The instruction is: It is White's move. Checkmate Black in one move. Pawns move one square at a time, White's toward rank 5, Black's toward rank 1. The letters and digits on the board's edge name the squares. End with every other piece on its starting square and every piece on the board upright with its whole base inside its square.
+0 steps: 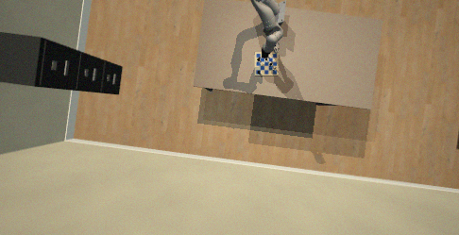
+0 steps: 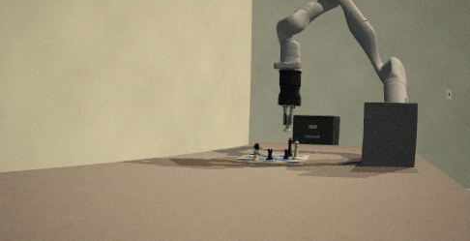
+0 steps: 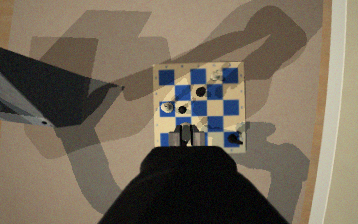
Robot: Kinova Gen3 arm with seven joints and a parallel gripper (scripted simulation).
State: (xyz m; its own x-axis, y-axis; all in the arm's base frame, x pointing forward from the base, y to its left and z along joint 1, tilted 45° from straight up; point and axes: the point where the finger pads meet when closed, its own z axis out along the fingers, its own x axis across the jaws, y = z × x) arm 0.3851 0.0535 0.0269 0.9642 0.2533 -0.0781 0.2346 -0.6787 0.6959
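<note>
Right now my hand is 40 mm to the left of the tall black piece and 90 mm above it. Round my hand: tall white piece: 50 mm behind, 30 mm to the left, 90 mm below; then chessboard: 20 mm ahead, 40 mm to the left, 130 mm below.
</note>
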